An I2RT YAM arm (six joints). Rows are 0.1 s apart.
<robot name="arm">
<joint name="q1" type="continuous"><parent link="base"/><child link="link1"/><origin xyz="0 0 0.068" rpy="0 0 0"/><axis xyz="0 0 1"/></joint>
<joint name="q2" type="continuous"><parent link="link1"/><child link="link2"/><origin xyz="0.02 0.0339 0.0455" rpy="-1.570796 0 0"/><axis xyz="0 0 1"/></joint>
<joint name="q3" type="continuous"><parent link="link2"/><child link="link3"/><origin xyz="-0.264 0 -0.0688" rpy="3.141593 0 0"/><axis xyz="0 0 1"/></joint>
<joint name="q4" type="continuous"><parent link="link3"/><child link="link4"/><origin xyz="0.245 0.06 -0.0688" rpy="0 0 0"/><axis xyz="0 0 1"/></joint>
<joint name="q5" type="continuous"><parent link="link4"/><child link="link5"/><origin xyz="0.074 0.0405 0.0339" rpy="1.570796 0 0"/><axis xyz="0 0 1"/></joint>
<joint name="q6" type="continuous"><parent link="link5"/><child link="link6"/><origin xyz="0.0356 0 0.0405" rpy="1.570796 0 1.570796"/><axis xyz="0 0 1"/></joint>
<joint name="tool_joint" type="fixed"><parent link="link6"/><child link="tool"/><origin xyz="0 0 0" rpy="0 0 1.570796"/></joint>
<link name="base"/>
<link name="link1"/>
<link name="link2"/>
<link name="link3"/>
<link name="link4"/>
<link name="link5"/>
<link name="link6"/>
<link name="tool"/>
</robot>
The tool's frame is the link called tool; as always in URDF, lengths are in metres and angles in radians. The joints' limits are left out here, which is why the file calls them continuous.
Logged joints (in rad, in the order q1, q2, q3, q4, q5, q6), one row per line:
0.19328 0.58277 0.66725 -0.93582 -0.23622 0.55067
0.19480 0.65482 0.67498 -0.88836 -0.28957 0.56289
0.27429 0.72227 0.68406 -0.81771 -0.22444 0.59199
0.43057 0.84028 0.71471 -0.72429 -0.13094 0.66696
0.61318 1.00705 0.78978 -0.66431 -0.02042 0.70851
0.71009 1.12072 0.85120 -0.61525 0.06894 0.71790
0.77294 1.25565 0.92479 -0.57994 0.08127 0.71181
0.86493 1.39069 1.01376 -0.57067 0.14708 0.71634
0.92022 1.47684 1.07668 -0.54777 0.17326 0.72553
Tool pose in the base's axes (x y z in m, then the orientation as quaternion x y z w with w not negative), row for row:
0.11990 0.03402 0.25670 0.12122 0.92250 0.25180 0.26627
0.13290 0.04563 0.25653 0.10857 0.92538 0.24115 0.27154
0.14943 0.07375 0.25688 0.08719 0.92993 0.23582 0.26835
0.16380 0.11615 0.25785 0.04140 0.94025 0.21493 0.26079
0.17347 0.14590 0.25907 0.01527 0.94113 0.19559 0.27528
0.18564 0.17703 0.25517 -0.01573 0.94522 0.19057 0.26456
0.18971 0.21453 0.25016 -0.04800 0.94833 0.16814 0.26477
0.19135 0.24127 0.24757 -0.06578 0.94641 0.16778 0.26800
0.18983 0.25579 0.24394 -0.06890 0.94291 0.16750 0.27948
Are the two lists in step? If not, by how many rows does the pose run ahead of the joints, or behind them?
The pose runs 1 row ahead of the joints: the pose in row i belongs to the joints in row i + 1.
